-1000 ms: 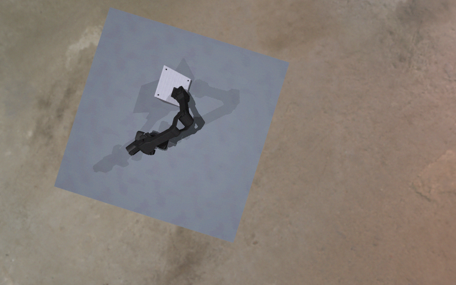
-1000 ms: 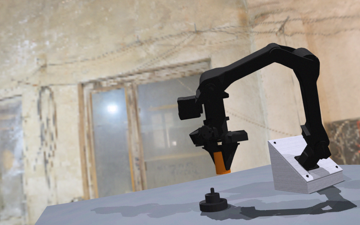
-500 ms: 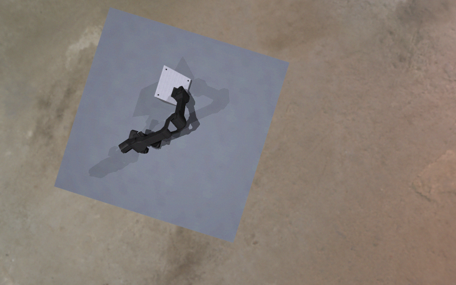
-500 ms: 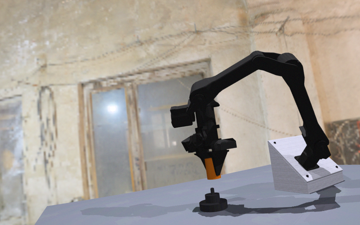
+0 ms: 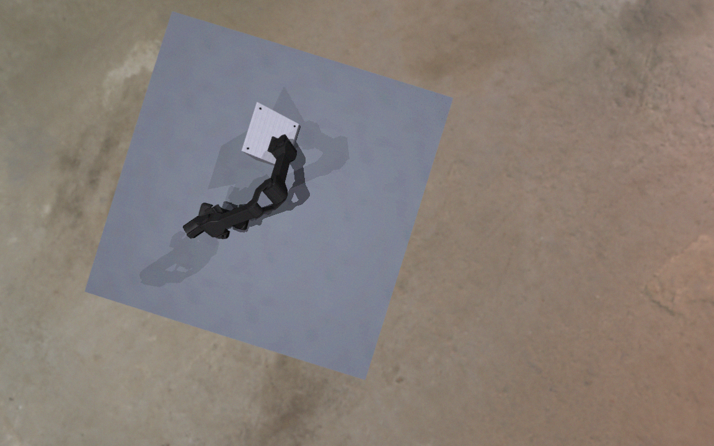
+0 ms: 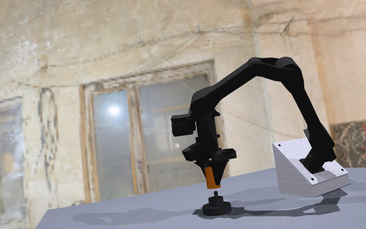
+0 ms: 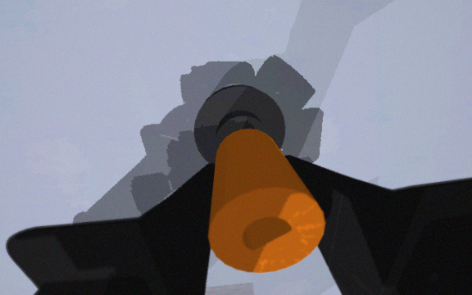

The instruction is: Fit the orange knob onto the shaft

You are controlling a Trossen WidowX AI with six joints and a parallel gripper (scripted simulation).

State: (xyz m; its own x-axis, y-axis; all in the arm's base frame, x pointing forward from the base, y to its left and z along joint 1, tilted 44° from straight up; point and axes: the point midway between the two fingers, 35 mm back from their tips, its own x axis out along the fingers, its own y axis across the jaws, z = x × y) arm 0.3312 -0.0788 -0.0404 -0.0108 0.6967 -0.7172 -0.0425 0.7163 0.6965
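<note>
The dark pedestal is 50 mm below my gripper tip. Also, from my gripper tip: orange knob: 20 mm above.
</note>
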